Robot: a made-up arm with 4 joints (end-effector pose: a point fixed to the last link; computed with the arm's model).
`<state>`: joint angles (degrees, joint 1 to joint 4).
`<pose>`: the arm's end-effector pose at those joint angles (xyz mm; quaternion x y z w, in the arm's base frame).
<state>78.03 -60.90 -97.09 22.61</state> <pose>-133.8 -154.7 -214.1 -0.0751 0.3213 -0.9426 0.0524</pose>
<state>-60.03 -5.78 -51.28 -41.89</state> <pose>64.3 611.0 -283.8 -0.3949 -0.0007 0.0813 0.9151</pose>
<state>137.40 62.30 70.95 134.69</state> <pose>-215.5 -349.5 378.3 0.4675 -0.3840 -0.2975 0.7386</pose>
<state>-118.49 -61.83 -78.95 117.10</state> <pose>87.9 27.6 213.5 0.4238 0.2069 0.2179 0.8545</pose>
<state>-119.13 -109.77 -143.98 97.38</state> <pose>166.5 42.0 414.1 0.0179 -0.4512 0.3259 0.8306</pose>
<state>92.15 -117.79 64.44 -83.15</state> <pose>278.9 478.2 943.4 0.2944 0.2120 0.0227 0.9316</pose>
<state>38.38 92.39 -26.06 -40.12</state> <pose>829.6 -102.6 807.4 -0.2736 -0.5474 -0.5928 0.5235</pose>
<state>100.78 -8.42 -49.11 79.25</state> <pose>12.7 -397.4 228.5 0.1898 -0.5633 -0.7839 0.1791</pose>
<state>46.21 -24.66 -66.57 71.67</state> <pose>274.5 -252.7 131.9 0.2860 -0.3059 -0.7827 0.4605</pose>
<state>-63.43 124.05 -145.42 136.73</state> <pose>183.6 324.4 500.6 -0.6445 0.2049 0.3180 0.6645</pose>
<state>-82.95 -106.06 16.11 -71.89</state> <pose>-498.1 -575.4 562.6 -0.5854 0.2713 0.7618 0.0577</pose>
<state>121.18 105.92 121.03 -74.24</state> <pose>-552.0 -748.1 284.3 -0.9085 0.3293 0.2482 0.0679</pose>
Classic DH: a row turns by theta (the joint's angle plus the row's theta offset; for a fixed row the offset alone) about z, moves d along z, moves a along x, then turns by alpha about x. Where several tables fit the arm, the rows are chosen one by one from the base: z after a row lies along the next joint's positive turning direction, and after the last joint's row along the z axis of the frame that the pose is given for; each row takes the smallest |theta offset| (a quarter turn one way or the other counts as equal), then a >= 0, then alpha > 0; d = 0 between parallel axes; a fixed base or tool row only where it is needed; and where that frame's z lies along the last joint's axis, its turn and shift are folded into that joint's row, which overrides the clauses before.
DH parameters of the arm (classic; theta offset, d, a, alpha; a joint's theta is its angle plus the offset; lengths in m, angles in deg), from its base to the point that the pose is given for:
base (fixed): 0 0 0 180
joint 1: 0 -0.401 0.104 -90
joint 2: 0 -0.014 0.048 -90
joint 3: 90 -0.46 0.238 90
joint 4: 0 0.114 0.326 -90
tool (fixed): -90 0.057 0 0

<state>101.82 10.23 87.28 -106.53</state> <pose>113.9 -126.2 -401.2 -0.8450 0.1052 -0.0697 0.5197</pose>
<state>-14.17 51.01 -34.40 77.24</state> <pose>333.7 248.8 541.7 0.6929 -0.4056 0.1211 0.5837</pose>
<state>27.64 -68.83 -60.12 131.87</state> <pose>-135.8 -37.1 228.9 0.4785 -0.3009 -0.7286 0.3868</pose>
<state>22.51 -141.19 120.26 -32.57</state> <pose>38.8 -190.8 1158.9 0.7967 0.2188 0.3247 0.4604</pose>
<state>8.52 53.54 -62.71 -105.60</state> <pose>897.8 -127.6 159.3 -0.4541 0.1717 -0.6337 0.6022</pose>
